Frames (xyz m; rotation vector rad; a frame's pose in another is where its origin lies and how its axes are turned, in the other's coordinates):
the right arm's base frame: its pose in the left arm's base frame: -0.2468 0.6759 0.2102 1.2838 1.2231 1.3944
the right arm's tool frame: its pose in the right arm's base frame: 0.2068 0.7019 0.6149 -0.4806 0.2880 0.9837
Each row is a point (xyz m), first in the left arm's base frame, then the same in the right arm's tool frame.
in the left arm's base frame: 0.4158 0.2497 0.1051
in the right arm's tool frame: -0.8999 0.2687 -0.3837
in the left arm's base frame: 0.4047 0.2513 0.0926
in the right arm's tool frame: -0.9040 0.2649 -0.3995
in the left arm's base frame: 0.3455 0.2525 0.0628
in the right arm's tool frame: -0.8992 0.2632 -0.4656
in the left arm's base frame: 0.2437 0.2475 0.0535
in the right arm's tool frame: -0.8600 0.2807 -0.5585
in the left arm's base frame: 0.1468 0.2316 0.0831
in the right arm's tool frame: -0.7958 0.3204 -0.6280
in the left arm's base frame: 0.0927 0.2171 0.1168
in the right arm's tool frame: -0.7483 0.3534 -0.6584
